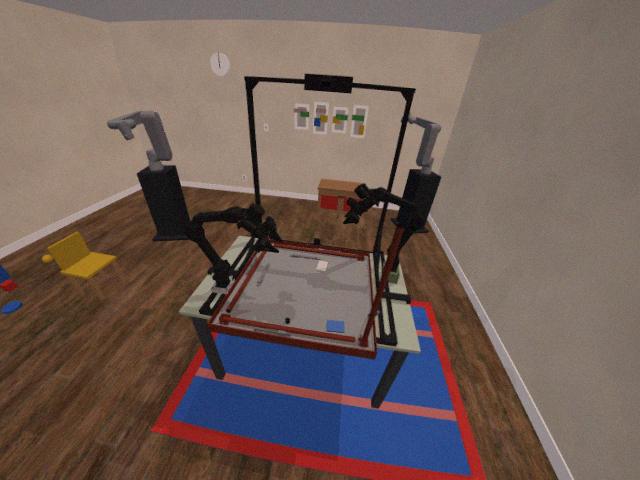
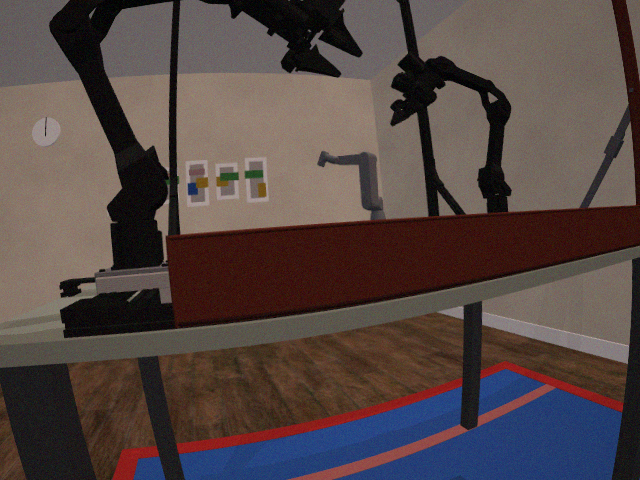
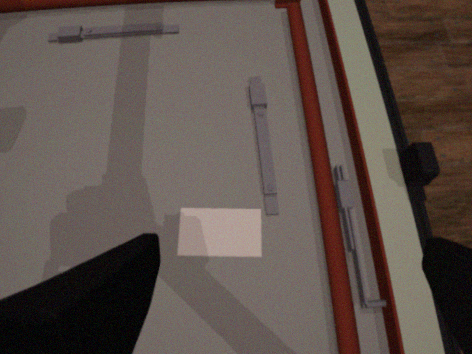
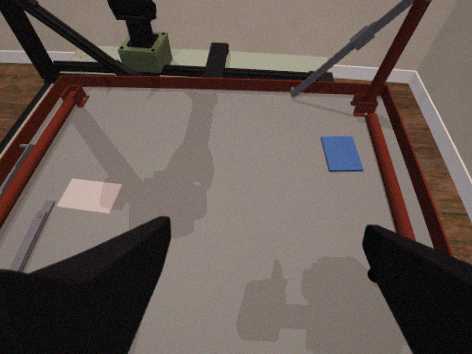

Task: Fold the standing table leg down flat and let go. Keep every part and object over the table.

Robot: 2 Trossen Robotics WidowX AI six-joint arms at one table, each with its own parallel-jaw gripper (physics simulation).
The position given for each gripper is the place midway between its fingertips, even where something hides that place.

In view: the left gripper (image 2: 397, 121), the right gripper (image 2: 350, 66), a blue square (image 4: 341, 155), a red table leg (image 1: 399, 229), a white card (image 3: 203, 231) and an upturned tabletop (image 1: 292, 288).
The left gripper also shows in image 3 (image 3: 292, 250). The right gripper shows as well in image 4 (image 4: 267, 231). The white card shows as well in image 4 (image 4: 95, 196). Image 3 misses the blue square: it is out of frame.
